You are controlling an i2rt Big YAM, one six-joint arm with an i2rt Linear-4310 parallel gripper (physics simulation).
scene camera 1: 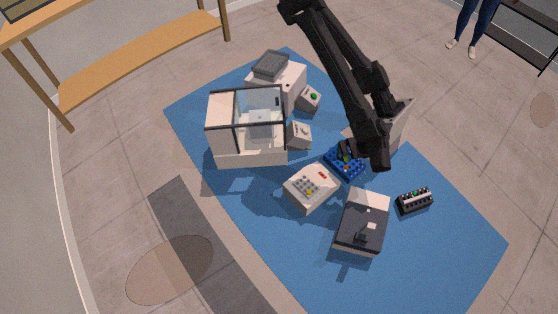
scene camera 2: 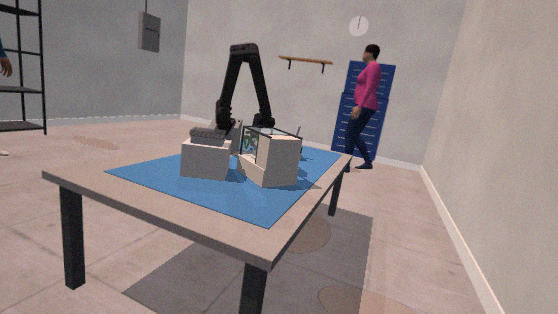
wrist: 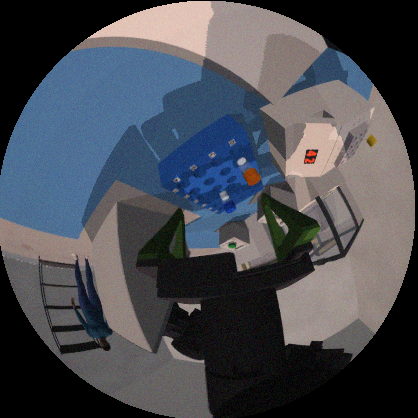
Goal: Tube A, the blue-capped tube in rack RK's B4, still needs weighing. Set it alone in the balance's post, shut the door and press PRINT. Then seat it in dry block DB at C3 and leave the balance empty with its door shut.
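Seen in the pictures: gripper, fingertip midpoint: point(scene camera 1: 348, 155) point(scene camera 2: 251, 149) point(wrist: 221, 203); arm's base, origin of the base link: point(scene camera 1: 388, 111) point(scene camera 2: 225, 126) point(wrist: 143, 305).
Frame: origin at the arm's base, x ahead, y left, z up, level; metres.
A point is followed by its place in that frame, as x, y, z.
The blue-capped tube point(wrist: 229, 206) {0.194, -0.016, -0.090} stands in the blue rack point(scene camera 1: 351, 176) {0.234, 0.044, -0.113} point(wrist: 187, 159) {0.195, 0.051, -0.119}, near the edge closest to the fingers in the wrist view. My gripper point(scene camera 1: 345, 156) {0.189, -0.012, -0.097} point(wrist: 221, 203) {0.189, -0.012, -0.097} is open and empty, low over that side of the rack. Its green fingers stand on either side of the blue cap in the wrist view; the height gap is unclear. The balance point(scene camera 1: 220, 112) {0.454, -0.324, 0.061} point(scene camera 2: 281, 161) {0.474, -0.372, -0.032} has a glass chamber with a pale pan inside; its door state is unclear. The dry block point(scene camera 1: 320, 180) {0.335, -0.007, -0.080} point(wrist: 300, 112) {0.308, 0.035, -0.112} shows a red 42 and holds a yellow-capped tube point(scene camera 1: 309, 192) {0.397, 0.007, -0.055} point(wrist: 371, 140) {0.392, 0.009, -0.059}.
An orange-capped tube point(wrist: 252, 176) {0.232, 0.020, -0.089} shares the rack. A green-button box point(scene camera 1: 308, 102) {0.128, -0.267, -0.084} and a knob box point(scene camera 1: 301, 134) {0.260, -0.169, -0.074} stand beside the balance. A dark-lidded machine point(scene camera 1: 361, 222) {0.352, 0.181, -0.063}, a black tube rack point(scene camera 1: 415, 202) {0.141, 0.273, -0.112}, a white unit point(scene camera 1: 295, 75) {0.115, -0.351, -0.008} and a tall grey panel point(wrist: 107, 245) {0.036, 0.058, -0.098} stand around.
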